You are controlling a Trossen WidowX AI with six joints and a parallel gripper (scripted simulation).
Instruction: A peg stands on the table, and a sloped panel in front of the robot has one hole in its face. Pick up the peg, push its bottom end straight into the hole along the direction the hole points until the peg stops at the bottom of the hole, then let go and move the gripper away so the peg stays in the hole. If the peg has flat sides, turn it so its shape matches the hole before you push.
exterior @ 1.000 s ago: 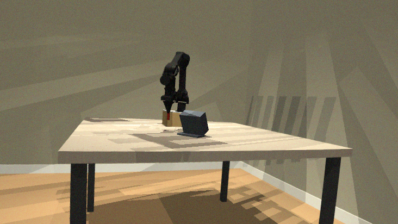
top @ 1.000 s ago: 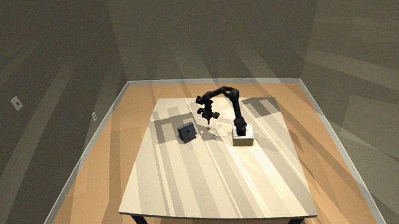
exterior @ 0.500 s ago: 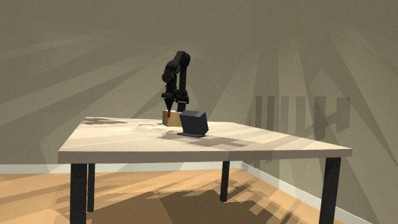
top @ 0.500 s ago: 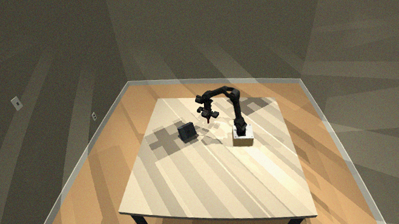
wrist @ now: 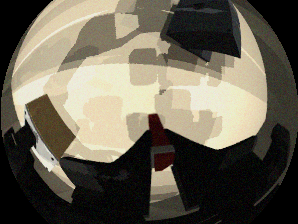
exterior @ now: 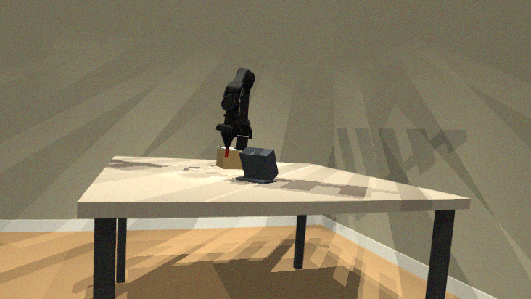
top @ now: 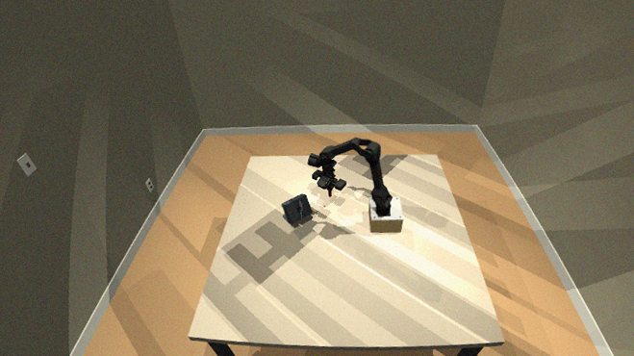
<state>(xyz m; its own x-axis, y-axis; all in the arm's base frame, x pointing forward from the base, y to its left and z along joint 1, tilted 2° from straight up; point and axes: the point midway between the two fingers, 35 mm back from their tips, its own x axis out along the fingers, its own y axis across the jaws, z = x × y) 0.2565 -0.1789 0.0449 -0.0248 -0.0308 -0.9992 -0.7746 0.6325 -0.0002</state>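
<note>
Now: gripper tip 18 cm short of the sloped panel, 7 cm to the right of it and 4 cm above it. From my gripper tip the other things lie so: red peg (2 cm above).
</note>
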